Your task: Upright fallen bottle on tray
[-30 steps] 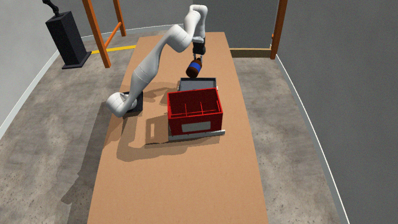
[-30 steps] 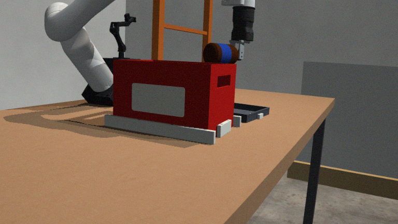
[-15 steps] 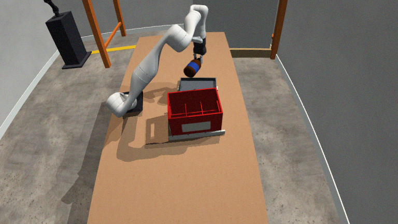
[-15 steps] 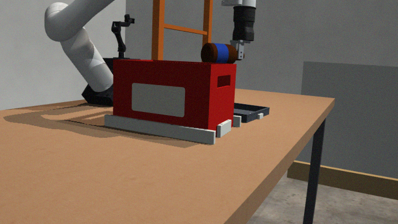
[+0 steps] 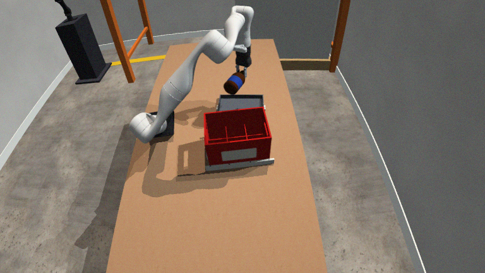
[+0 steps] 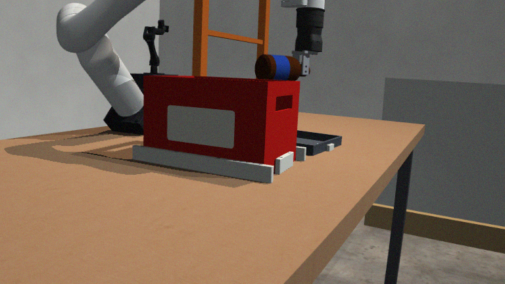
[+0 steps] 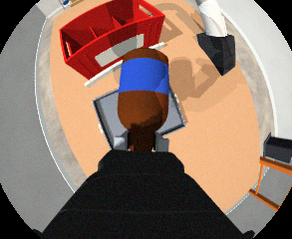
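Now: the brown bottle 5 cm to the right of my hand, 2 cm behind it and 1 cm below it. The rest, counted from my hand: dark grey tray 19 cm below, 5 cm to the right, 1 cm behind; then red crate 32 cm to the right, 12 cm below, 2 cm behind.
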